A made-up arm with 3 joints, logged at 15 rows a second.
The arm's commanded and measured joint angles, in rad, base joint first. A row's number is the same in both.
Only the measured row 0 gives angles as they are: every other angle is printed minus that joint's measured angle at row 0.
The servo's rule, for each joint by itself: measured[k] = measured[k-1] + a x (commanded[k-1-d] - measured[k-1]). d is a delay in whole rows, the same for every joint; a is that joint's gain. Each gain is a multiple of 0.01, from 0.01 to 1. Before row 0 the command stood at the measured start. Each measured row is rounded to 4 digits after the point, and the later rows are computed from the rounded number. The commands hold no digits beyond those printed.
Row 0, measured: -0.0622, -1.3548, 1.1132
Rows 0 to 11, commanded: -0.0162, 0.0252, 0.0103; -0.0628, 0.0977, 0.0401; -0.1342, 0.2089, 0.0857; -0.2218, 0.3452, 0.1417; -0.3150, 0.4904, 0.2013; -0.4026, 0.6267, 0.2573; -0.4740, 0.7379, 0.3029; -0.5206, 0.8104, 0.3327; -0.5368, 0.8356, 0.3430; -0.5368, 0.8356, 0.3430; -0.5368, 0.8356, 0.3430; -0.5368, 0.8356, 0.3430
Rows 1 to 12, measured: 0.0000, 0.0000, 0.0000; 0.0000, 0.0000, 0.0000; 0.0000, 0.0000, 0.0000; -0.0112, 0.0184, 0.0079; -0.0468, 0.0763, 0.0327; -0.1071, 0.1731, 0.0735; -0.1862, 0.2987, 0.1260; -0.2751, 0.4386, 0.1840; -0.3631, 0.5759, 0.2404; -0.4396, 0.6942, 0.2885; -0.4955, 0.7790, 0.3225; -0.5240, 0.8203, 0.3383
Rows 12 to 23, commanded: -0.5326, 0.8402, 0.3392; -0.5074, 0.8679, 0.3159; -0.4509, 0.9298, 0.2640; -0.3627, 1.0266, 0.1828; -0.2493, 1.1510, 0.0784; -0.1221, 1.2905, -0.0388; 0.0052, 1.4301, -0.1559; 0.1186, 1.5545, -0.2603; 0.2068, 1.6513, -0.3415; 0.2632, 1.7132, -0.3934; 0.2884, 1.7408, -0.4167; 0.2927, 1.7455, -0.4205
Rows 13 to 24, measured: -0.5328, 0.8315, 0.3419; -0.5356, 0.8345, 0.3427; -0.5364, 0.8353, 0.3429; -0.5338, 0.8389, 0.3401; -0.5156, 0.8601, 0.3215; -0.4710, 0.9110, 0.2772; -0.3963, 0.9954, 0.2045; -0.2949, 1.1090, 0.1074; -0.1757, 1.2415, -0.0052; -0.0509, 1.3792, -0.1212; 0.0661, 1.5072, -0.2283; 0.1632, 1.6124, -0.3155
